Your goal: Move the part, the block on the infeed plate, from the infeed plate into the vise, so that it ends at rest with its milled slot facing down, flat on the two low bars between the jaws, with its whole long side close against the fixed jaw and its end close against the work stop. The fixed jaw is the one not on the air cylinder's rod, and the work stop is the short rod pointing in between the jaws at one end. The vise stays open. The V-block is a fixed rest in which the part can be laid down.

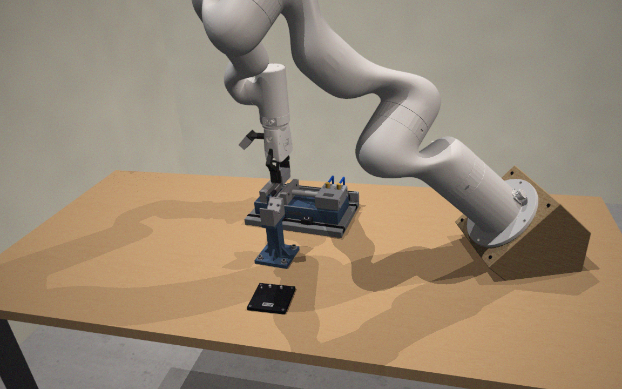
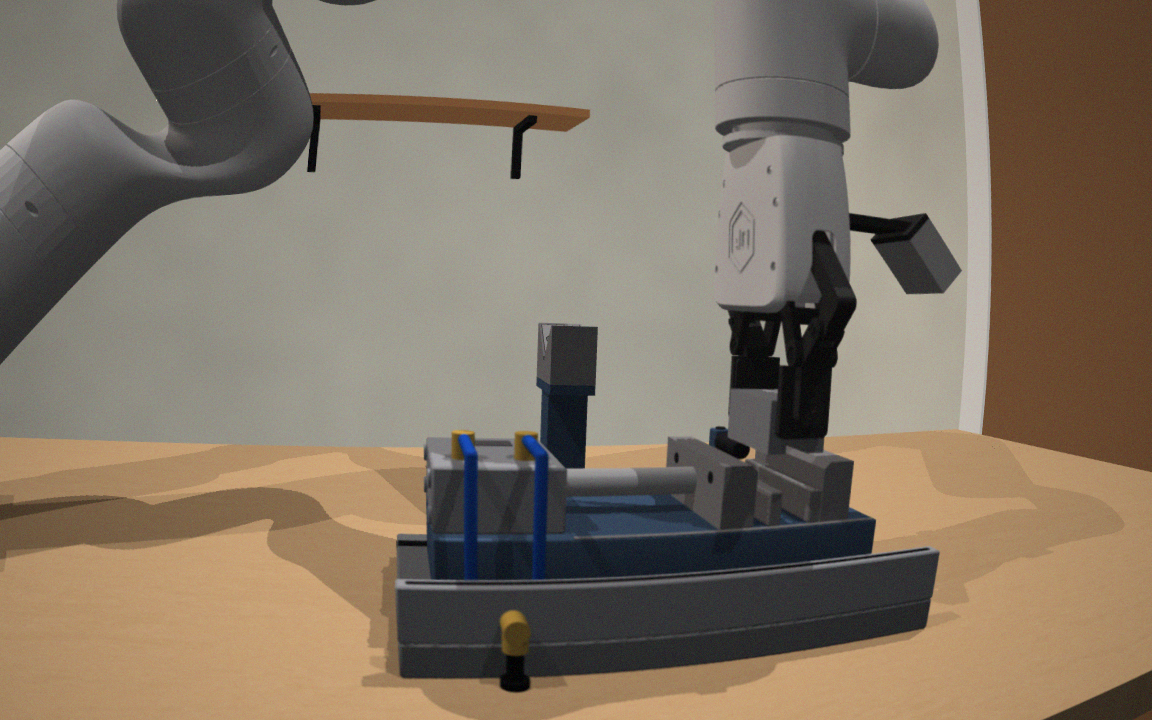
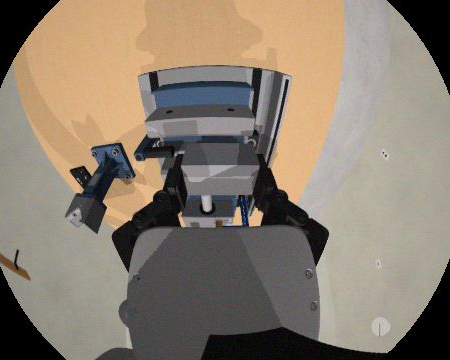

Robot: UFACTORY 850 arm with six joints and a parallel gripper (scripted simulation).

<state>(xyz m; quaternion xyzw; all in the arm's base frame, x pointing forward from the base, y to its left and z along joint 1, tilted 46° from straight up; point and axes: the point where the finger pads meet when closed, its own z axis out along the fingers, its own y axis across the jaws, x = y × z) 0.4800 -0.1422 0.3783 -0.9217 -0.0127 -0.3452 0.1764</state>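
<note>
The part is 2 cm below my hand. Round my hand: moving jaw 5 cm below, 4 cm behind, 1 cm to the left; then work stop 7 cm to the left, 4 cm below, 1 cm behind; then fixed jaw 5 cm below, 3 cm to the left, 3 cm ahead.
</note>
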